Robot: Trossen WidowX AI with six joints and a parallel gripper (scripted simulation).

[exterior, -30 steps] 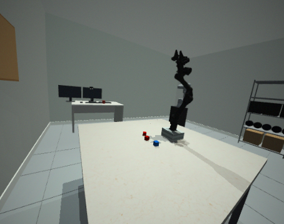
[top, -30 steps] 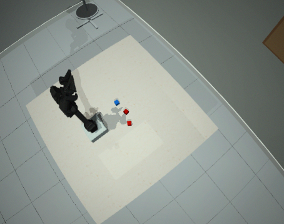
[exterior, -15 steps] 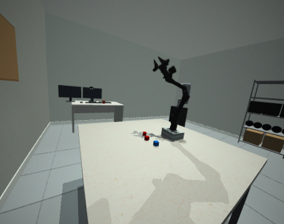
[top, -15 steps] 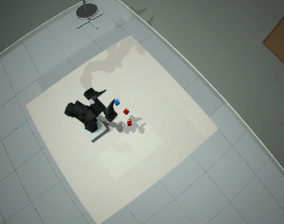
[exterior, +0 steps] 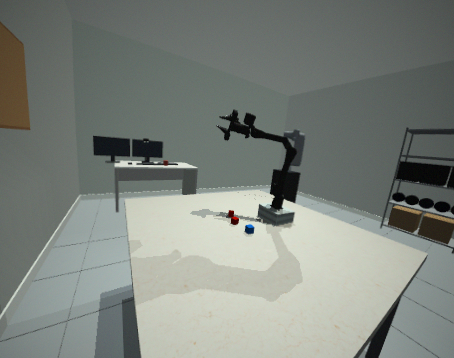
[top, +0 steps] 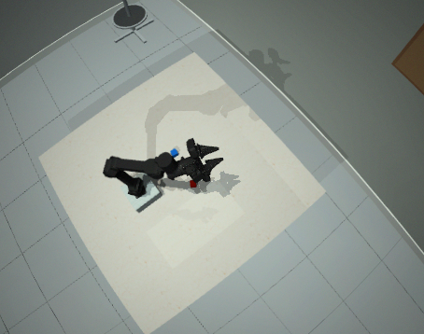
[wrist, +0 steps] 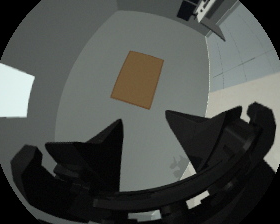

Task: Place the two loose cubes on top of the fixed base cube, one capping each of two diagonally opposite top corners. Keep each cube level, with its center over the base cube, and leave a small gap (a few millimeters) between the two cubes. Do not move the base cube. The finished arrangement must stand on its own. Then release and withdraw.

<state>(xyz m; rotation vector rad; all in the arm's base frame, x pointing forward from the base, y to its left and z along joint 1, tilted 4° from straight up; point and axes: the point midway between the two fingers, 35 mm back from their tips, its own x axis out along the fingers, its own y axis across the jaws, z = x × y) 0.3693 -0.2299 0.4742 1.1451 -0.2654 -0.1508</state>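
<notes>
My gripper tip is 100 mm past the blue base cube, 330 mm to the right of it and 570 mm above it. The rest, counted from my gripper tip: red cube (100 mm behind, 110 mm to the left, 570 mm below).
</notes>
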